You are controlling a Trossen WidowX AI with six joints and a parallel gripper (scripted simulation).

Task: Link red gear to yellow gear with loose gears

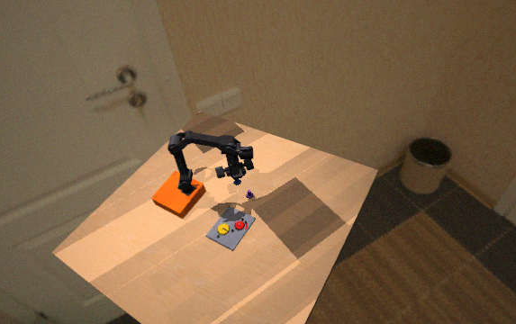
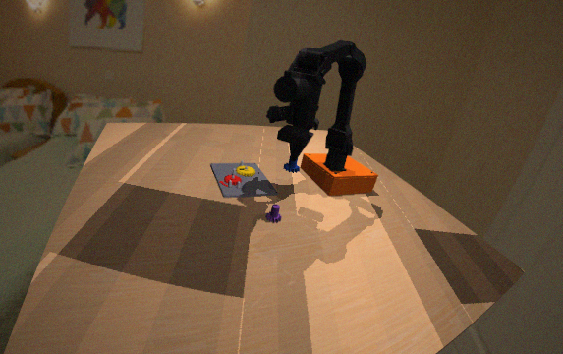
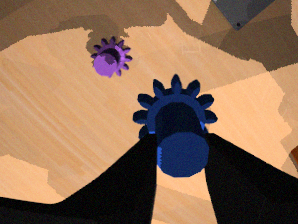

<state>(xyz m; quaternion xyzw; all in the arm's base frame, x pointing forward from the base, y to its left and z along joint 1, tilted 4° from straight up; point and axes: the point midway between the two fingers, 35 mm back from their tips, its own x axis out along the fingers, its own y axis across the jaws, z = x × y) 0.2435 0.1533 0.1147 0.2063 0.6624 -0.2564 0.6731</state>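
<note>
The red gear lies 110 mm ahead of my gripper tip, 150 mm to the right of it and 140 mm below it. Round my gripper tip: yellow gear (50 mm ahead, 220 mm to the right, 140 mm below); then purple gear (40 mm ahead, 30 mm to the left, 140 mm below); then blue gear (10 mm below).
</note>
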